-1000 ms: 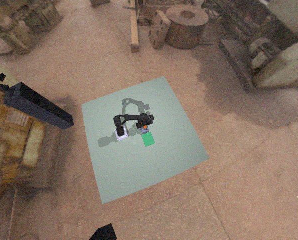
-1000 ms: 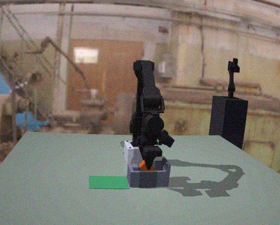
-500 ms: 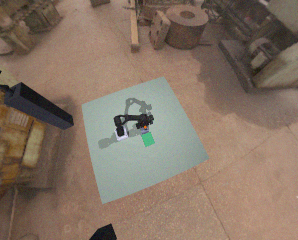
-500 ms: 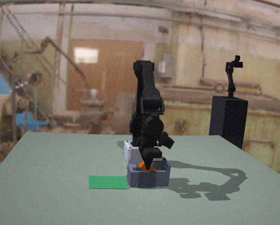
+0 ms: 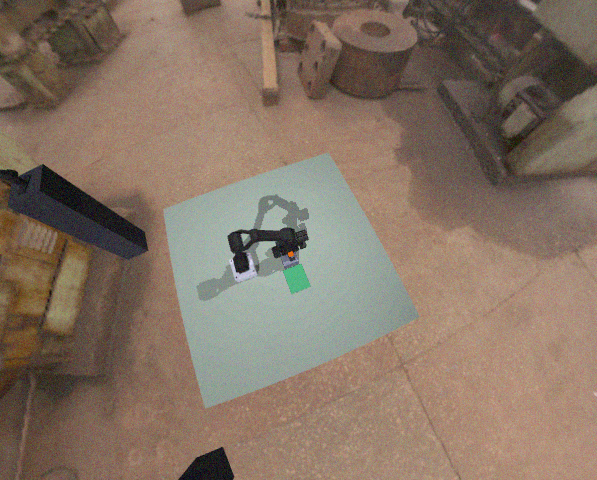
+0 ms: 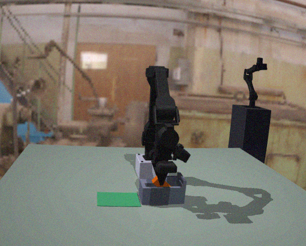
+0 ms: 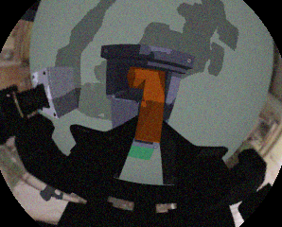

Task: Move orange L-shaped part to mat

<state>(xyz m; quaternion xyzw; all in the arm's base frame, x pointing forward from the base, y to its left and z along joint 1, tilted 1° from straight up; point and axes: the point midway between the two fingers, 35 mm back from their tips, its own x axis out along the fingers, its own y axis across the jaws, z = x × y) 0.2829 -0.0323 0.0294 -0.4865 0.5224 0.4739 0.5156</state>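
The green mat is 3 cm behind my gripper tip, 14 cm to the right of it and 8 cm below it. Round my gripper tip: orange l-shaped part 1 cm behind, 3 cm to the left, 3 cm below.
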